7 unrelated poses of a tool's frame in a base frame.
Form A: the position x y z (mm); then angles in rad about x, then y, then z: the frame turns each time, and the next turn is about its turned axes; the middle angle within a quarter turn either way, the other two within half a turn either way.
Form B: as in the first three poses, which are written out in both.
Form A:
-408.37, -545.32, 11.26, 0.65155, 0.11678, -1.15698
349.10, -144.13, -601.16, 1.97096, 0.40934, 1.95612
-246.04, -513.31, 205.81, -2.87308, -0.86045, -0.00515
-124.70, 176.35, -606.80, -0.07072, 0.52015, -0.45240
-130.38, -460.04, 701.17, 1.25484, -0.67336, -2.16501
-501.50, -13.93, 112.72, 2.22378, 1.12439, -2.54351
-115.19, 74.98, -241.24, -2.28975, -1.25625, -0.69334
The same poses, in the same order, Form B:
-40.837, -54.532, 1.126, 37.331, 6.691, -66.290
34.910, -14.413, -60.116, 112.928, 23.453, 112.077
-24.604, -51.331, 20.581, -164.615, -49.300, -0.295
-12.470, 17.635, -60.680, -4.052, 29.802, -25.921
-13.038, -46.004, 70.117, 71.897, -38.581, -124.046
-50.150, -1.393, 11.272, 127.413, 64.423, -145.732
-11.519, 7.498, -24.124, -131.193, -71.978, -39.725

